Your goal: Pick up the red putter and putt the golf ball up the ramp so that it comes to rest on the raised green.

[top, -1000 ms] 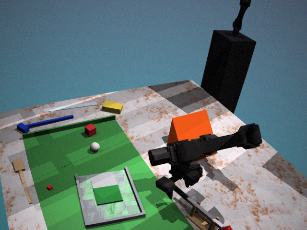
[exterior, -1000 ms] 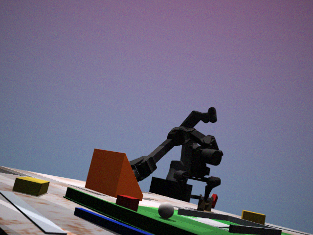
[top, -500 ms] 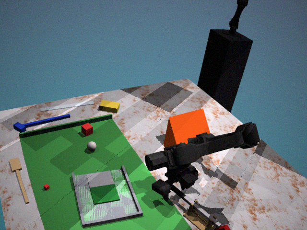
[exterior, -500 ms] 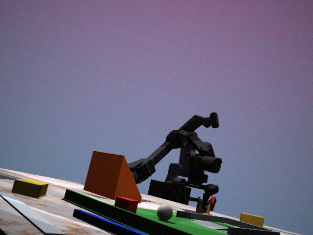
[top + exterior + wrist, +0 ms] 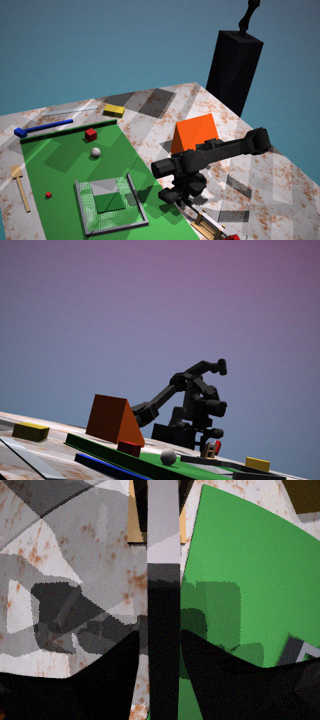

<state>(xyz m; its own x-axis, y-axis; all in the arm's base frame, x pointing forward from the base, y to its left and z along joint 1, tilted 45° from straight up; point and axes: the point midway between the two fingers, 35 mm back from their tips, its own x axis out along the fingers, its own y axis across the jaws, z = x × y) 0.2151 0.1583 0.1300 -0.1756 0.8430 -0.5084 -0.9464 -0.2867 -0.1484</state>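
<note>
Now: the red putter 4 cm behind my gripper tip, 11 cm to the left of it and 3 cm above it. Also, from my gripper tip: green mat: 27 cm ahead, 20 cm to the right, 3 cm below; golf ball: 22 cm ahead, 37 cm to the right, 1 cm below; wooden rack: 4 cm behind, 13 cm to the left.
</note>
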